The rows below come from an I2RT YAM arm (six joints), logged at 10 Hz.
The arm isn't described. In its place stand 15 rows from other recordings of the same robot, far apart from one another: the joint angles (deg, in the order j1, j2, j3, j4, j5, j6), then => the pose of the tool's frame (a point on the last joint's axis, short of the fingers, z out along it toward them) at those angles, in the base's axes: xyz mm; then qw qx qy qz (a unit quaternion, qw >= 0).
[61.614 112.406 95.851 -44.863 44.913 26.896] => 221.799 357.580 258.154 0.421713 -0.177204 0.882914 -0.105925
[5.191 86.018 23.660 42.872 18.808 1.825] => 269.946 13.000 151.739 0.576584 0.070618 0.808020 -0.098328
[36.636 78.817 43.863 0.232 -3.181 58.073] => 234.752 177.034 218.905 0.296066 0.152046 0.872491 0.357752
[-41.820 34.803 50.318 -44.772 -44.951 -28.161] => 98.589 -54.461 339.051 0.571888 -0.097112 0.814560 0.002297
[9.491 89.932 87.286 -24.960 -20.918 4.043] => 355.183 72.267 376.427 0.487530 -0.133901 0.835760 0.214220
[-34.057 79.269 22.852 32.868 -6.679 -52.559] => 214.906 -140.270 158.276 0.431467 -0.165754 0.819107 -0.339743
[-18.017 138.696 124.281 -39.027 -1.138 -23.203] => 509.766 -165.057 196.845 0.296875 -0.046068 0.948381 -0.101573
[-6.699 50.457 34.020 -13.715 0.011 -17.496] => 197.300 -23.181 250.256 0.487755 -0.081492 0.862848 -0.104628
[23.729 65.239 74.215 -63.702 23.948 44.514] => 192.191 68.698 363.745 0.356278 0.229999 0.905627 0.002583
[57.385 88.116 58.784 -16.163 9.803 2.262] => 183.384 275.340 231.854 0.366663 -0.397990 0.832461 0.119038
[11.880 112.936 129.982 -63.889 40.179 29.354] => 404.723 61.670 411.990 0.435750 0.257519 0.844013 -0.177336
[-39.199 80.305 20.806 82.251 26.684 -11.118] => 182.986 -169.864 234.008 0.679031 0.317129 0.476080 -0.460102
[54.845 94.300 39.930 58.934 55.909 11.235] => 211.202 248.696 220.053 0.717417 0.097180 0.684292 0.087254
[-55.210 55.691 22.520 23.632 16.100 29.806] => 115.024 -182.862 229.810 0.600342 0.577451 0.496145 -0.244909
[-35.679 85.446 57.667 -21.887 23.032 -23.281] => 246.017 -193.791 234.185 0.201855 0.167747 0.906985 -0.329385
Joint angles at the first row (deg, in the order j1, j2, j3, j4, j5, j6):
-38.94 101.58 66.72 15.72 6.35 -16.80
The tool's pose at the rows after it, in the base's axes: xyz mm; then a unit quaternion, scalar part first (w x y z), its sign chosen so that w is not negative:
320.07 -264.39 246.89 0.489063 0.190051 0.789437 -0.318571
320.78 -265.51 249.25 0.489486 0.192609 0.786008 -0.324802
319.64 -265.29 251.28 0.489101 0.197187 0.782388 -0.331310
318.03 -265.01 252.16 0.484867 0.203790 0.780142 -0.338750
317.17 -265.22 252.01 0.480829 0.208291 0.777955 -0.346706
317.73 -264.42 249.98 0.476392 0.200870 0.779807 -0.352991
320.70 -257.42 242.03 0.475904 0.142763 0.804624 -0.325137
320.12 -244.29 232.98 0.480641 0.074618 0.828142 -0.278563
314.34 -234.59 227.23 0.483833 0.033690 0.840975 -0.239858
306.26 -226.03 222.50 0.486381 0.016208 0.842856 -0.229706
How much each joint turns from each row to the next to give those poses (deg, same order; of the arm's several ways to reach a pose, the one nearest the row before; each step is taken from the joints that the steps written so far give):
0.00 0.62 0.93 0.09 0.93 -0.28
0.01 0.10 0.46 0.14 0.71 -0.10
0.00 -0.34 -0.12 0.22 0.90 0.05
-0.01 -0.34 -0.22 -0.08 1.26 0.06
0.00 -0.06 -0.18 0.24 1.15 -0.17
0.17 0.14 -0.32 0.45 0.35 -1.18
0.52 0.05 -0.92 -1.09 -5.86 -3.79
0.71 -1.05 -2.26 -1.60 -7.91 -3.61
0.08 -1.56 -2.30 -1.63 -5.87 -1.94
0.11 -1.91 -3.23 0.89 -1.95 -1.09

